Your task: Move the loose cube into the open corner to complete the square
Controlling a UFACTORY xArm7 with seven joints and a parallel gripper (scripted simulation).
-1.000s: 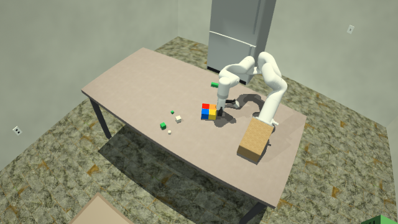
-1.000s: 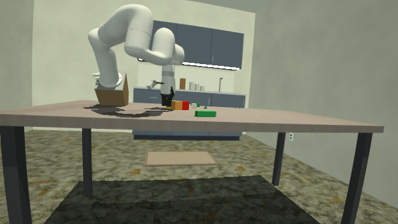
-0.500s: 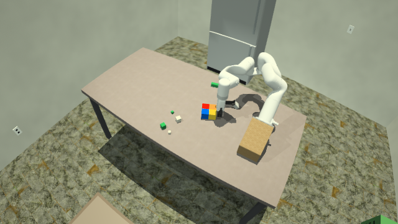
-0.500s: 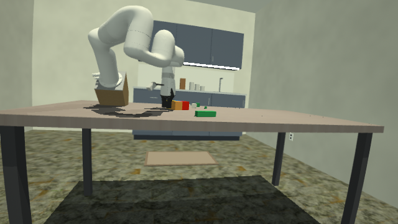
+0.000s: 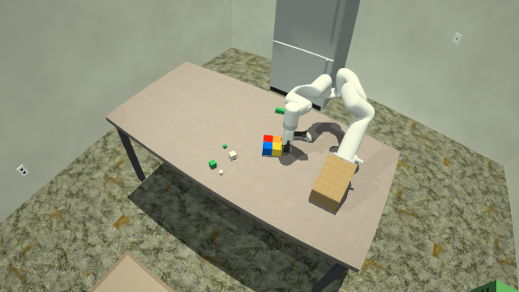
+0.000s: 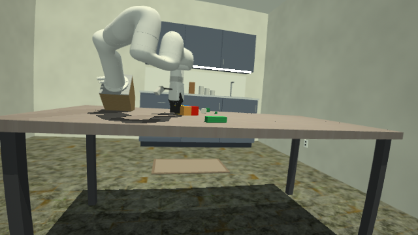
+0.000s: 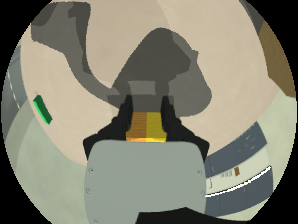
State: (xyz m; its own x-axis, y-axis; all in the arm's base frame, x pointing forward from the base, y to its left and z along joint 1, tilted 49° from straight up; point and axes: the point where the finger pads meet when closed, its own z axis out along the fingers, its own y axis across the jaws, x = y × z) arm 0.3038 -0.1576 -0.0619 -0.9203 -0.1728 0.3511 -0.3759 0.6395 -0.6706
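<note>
Right now the yellow cube is 40 mm to the left of my hand and 40 mm ahead of it. Round my hand: red cube: 110 mm ahead, 20 mm to the left; blue cube: 90 mm ahead, 60 mm to the left; orange cube: 60 mm ahead.
</note>
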